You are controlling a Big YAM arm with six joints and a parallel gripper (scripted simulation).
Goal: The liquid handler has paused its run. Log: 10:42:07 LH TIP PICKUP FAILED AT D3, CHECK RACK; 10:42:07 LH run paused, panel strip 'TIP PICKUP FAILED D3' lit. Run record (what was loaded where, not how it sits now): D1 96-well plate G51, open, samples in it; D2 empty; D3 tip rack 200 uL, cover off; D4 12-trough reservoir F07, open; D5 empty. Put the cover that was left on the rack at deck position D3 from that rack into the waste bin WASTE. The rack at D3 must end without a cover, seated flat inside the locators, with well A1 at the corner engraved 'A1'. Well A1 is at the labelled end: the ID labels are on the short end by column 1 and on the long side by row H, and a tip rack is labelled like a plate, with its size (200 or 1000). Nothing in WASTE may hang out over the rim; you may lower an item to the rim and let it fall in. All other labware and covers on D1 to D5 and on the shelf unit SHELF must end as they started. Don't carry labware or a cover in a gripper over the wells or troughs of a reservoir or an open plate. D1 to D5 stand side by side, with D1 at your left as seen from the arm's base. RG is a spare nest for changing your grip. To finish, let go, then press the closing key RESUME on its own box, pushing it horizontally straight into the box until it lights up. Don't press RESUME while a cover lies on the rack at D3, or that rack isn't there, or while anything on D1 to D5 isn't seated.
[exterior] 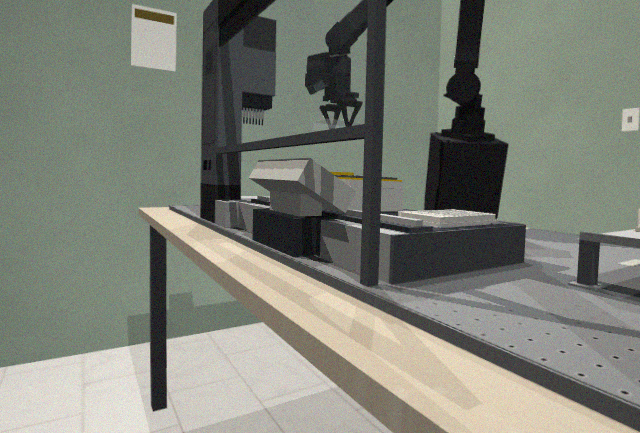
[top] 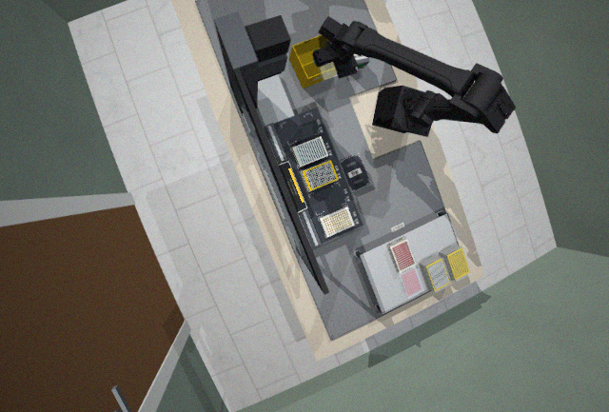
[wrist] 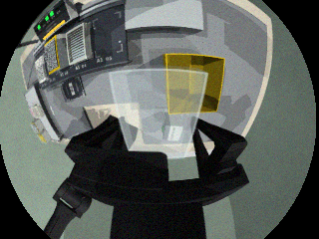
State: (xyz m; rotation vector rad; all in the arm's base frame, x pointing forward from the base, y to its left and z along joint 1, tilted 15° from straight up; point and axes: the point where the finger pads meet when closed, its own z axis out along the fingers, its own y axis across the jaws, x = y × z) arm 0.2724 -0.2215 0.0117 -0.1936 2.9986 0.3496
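My gripper is now right at the clear cover. Round my hand: resume box: 16 cm behind, 6 cm to the right, 20 cm below; yellow-framed tip rack: 11 cm ahead, 37 cm to the left, 16 cm below; yellow waste bin: 2 cm ahead, 9 cm to the right, 22 cm below.
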